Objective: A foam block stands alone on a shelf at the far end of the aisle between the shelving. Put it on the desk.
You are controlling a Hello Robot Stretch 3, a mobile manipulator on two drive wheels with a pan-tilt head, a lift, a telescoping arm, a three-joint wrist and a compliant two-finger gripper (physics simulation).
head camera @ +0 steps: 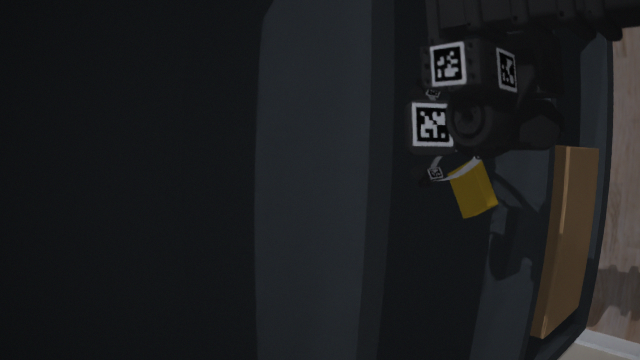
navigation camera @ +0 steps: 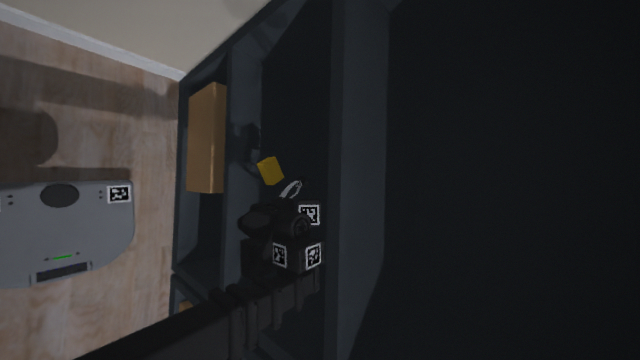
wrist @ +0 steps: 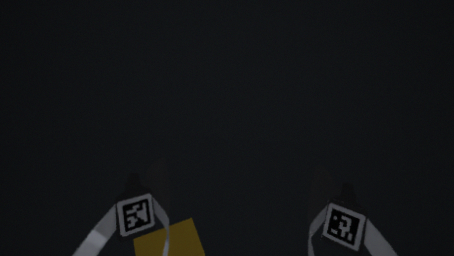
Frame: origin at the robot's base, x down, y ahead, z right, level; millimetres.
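Seen in the pictures: robot's base, origin of its link: (navigation camera: 60,194).
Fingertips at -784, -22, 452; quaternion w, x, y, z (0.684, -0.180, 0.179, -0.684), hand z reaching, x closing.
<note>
Offsets run from my fingertips to a thing's top centre, as dx, dy, dz. Level surfaces: height alone.
The yellow foam block {+205, +95, +49} (head camera: 472,190) (navigation camera: 270,170) (wrist: 175,240) stands on the dark shelf {dx +250} (head camera: 522,170) (navigation camera: 245,100). In the wrist view part of it shows at the bottom edge, behind and beside the left finger. My gripper (head camera: 434,134) (wrist: 238,181) is open, with its two fingers wide apart and no object between their tips. In the head view one finger overlaps the upper left edge of the block; whether it touches cannot be told. The wrist hides part of the gripper in the head and navigation views. The desk does not show.
A brown box {+438, +224, +72} (head camera: 572,225) (navigation camera: 206,140) sits in the bay below the block's shelf. A higher shelf board {dx -207} (head camera: 315,175) (navigation camera: 361,150) runs beside my wrist. My arm (navigation camera: 200,327) reaches into the shelving. A wall (navigation camera: 200,25) meets the shelving's end. A grey robot base (navigation camera: 65,220) is on the floor.
</note>
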